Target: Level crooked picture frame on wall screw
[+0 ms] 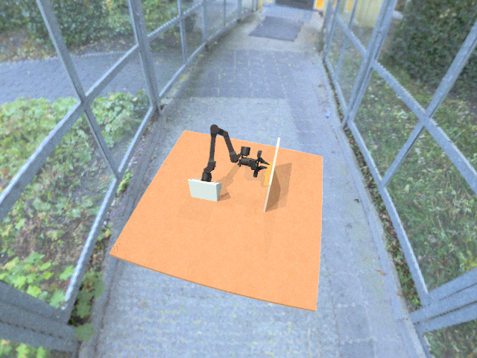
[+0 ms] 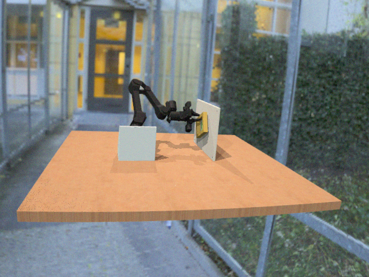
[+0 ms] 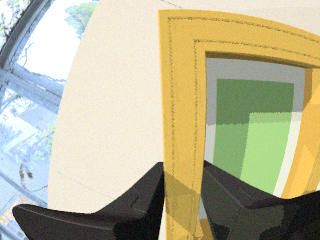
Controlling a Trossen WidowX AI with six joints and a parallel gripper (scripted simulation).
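Now: the picture frame 30 mm to the right of my gripper tip and 50 mm below it.
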